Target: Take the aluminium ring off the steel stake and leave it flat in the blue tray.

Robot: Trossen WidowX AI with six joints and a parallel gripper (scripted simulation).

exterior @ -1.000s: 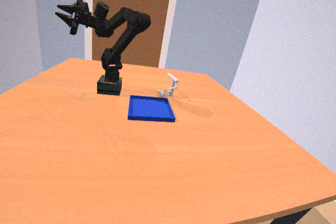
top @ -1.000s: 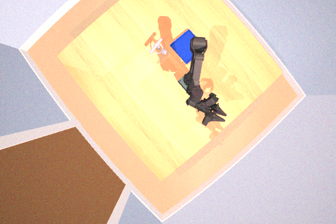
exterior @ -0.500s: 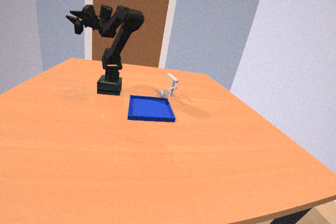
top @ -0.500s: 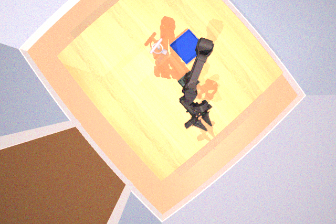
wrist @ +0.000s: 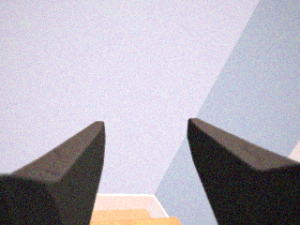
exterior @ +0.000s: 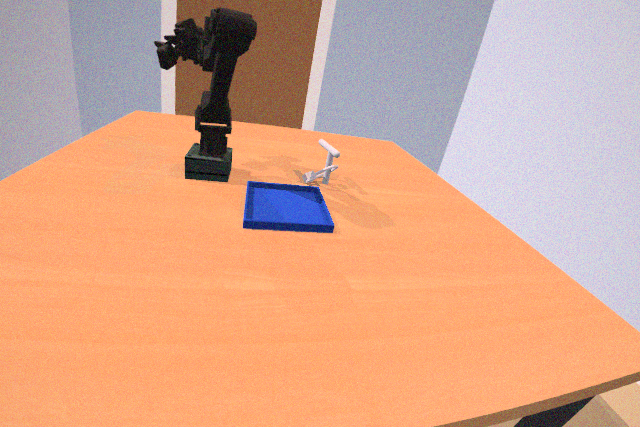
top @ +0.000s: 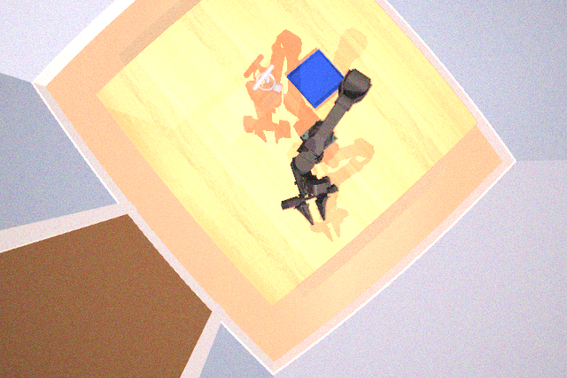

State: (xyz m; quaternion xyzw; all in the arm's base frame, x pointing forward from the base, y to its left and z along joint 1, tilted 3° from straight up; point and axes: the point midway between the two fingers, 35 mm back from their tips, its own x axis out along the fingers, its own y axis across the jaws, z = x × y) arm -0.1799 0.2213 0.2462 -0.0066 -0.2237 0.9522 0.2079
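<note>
The aluminium ring lies 520 mm ahead of my gripper tip, 300 mm below it and 220 mm to the right of it. Also, from my gripper tip: blue tray: 400 mm to the right, 400 mm ahead, 320 mm below.
</note>
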